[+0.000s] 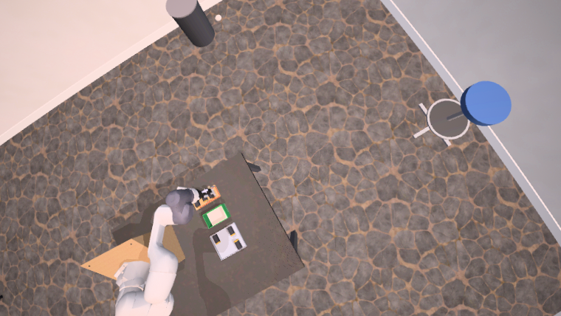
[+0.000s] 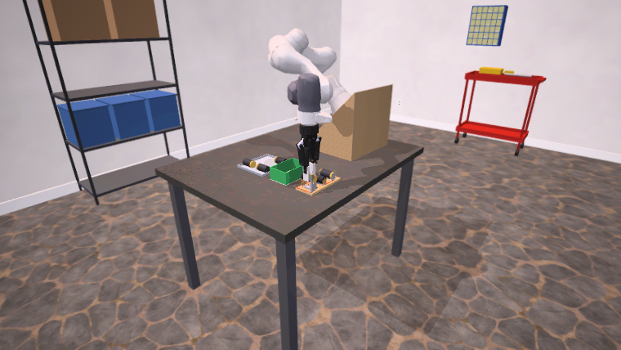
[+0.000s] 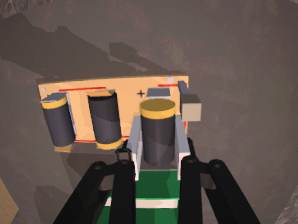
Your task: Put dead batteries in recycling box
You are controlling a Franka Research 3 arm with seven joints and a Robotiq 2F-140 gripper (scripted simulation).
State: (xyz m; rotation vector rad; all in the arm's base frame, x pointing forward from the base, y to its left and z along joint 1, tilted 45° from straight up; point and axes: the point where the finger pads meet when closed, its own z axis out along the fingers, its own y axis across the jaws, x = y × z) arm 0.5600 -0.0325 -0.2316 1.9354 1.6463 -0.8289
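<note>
My hand is 30 mm to the right of the bulb and 30 mm short of it. From my hand the other things lie so: white tray: 330 mm to the right, 100 mm behind, 80 mm below; then green recycling box: 150 mm to the right, 70 mm below, 60 mm behind.
</note>
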